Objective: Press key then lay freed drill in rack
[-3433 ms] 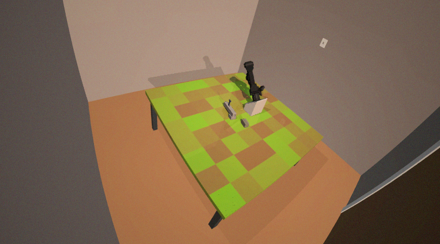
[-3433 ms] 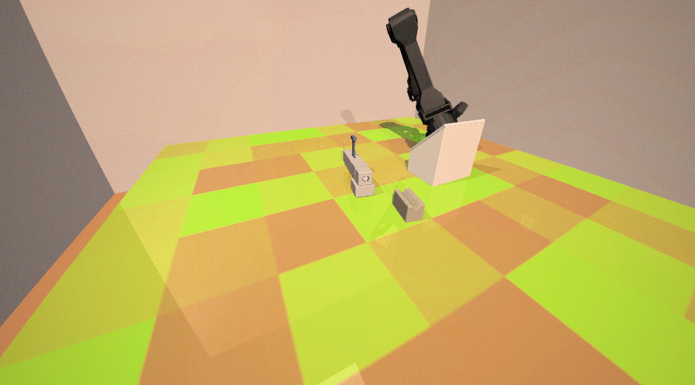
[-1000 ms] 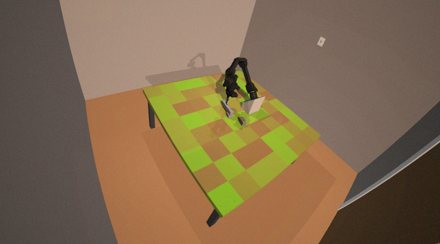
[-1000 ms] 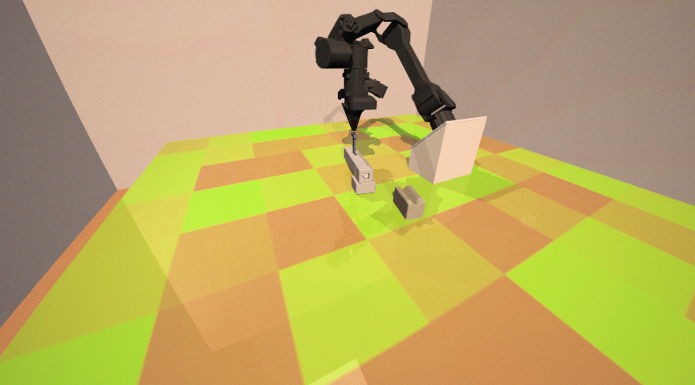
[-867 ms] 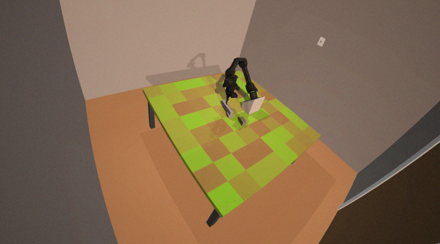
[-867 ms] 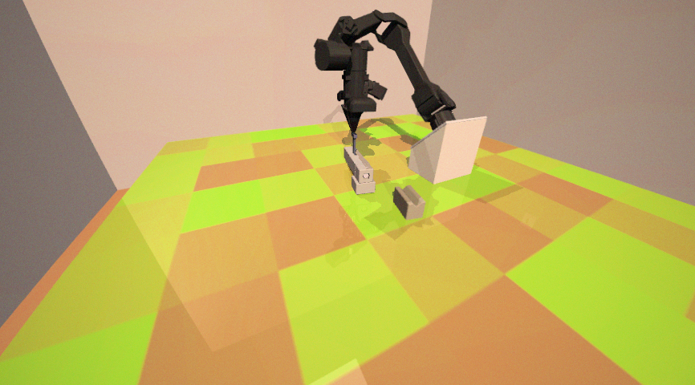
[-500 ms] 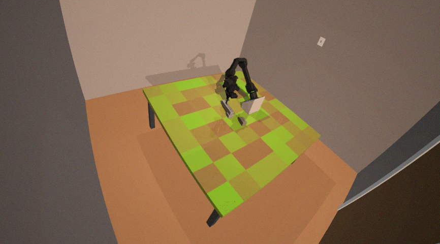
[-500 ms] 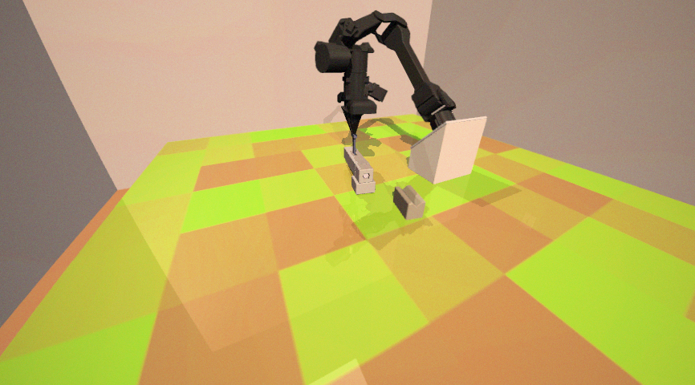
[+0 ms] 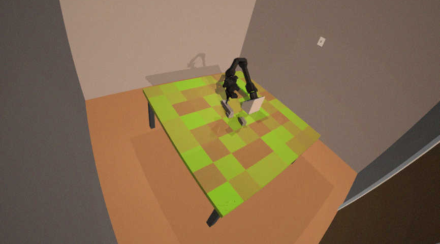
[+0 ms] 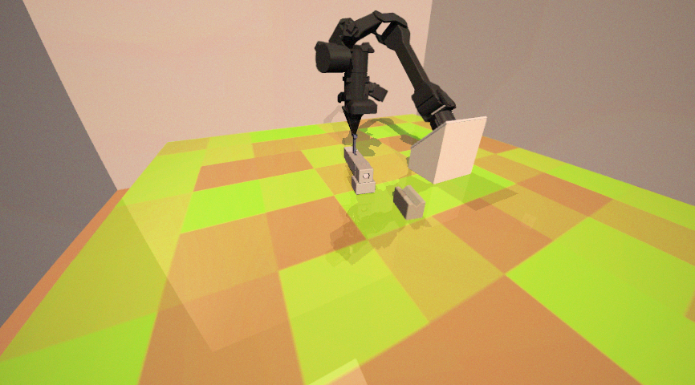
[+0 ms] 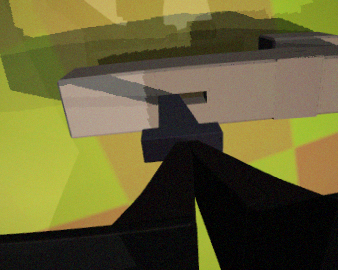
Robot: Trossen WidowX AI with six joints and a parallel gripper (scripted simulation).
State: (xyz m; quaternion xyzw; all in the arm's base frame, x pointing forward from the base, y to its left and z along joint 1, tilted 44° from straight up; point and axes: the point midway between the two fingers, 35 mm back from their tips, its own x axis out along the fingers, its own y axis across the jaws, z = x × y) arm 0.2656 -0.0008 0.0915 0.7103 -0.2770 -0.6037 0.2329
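The key lies 30 mm below my gripper tip. Round my gripper tip: grey rack 50 mm behind, 210 mm to the left, 100 mm below; holder block 40 mm to the left, 80 mm below; drill 60 mm to the left, 70 mm below.
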